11 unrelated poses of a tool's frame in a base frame.
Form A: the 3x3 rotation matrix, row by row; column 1 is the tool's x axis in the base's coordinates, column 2 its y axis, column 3 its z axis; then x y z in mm. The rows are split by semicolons.
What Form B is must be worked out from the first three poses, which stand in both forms.
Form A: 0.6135 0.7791 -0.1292; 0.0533 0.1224 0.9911; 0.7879 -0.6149 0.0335; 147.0 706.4 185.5
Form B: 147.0 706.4 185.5 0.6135 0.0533 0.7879 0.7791 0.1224 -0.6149
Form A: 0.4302 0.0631 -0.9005; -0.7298 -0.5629 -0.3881; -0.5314 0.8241 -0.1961; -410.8 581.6 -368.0
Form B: -410.8 581.6 -368.0 0.4302 -0.7298 -0.5314 0.0631 -0.5629 0.8241
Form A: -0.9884 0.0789 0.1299; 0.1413 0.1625 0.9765; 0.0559 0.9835 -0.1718; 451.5 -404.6 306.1
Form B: 451.5 -404.6 306.1 -0.9884 0.1413 0.0559 0.0789 0.1625 0.9835
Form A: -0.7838 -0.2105 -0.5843; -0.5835 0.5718 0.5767; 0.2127 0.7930 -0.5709; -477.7 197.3 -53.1
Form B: -477.7 197.3 -53.1 -0.7838 -0.5835 0.2127 -0.2105 0.5718 0.7930
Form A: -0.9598 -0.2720 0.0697; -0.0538 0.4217 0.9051; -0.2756 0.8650 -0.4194; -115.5 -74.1 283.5
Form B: -115.5 -74.1 283.5 -0.9598 -0.0538 -0.2756 -0.2720 0.4217 0.8650
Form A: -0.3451 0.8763 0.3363; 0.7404 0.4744 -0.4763; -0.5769 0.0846 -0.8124; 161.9 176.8 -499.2
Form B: 161.9 176.8 -499.2 -0.3451 0.7404 -0.5769 0.8763 0.4744 0.0846
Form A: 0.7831 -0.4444 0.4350; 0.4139 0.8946 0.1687; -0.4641 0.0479 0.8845; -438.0 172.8 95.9
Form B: -438.0 172.8 95.9 0.7831 0.4139 -0.4641 -0.4444 0.8946 0.0479
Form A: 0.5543 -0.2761 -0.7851; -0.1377 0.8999 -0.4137; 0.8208 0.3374 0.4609; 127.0 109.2 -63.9
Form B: 127.0 109.2 -63.9 0.5543 -0.1377 0.8208 -0.2761 0.8999 0.3374
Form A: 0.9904 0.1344 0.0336; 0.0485 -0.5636 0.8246; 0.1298 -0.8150 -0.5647; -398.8 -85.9 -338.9
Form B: -398.8 -85.9 -338.9 0.9904 0.0485 0.1298 0.1344 -0.5636 -0.8150
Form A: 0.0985 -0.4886 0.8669; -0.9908 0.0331 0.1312; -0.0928 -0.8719 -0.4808; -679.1 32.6 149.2
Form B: -679.1 32.6 149.2 0.0985 -0.9908 -0.0928 -0.4886 0.0331 -0.8719
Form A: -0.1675 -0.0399 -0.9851; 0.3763 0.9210 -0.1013; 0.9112 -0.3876 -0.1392; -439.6 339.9 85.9
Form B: -439.6 339.9 85.9 -0.1675 0.3763 0.9112 -0.0399 0.9210 -0.3876
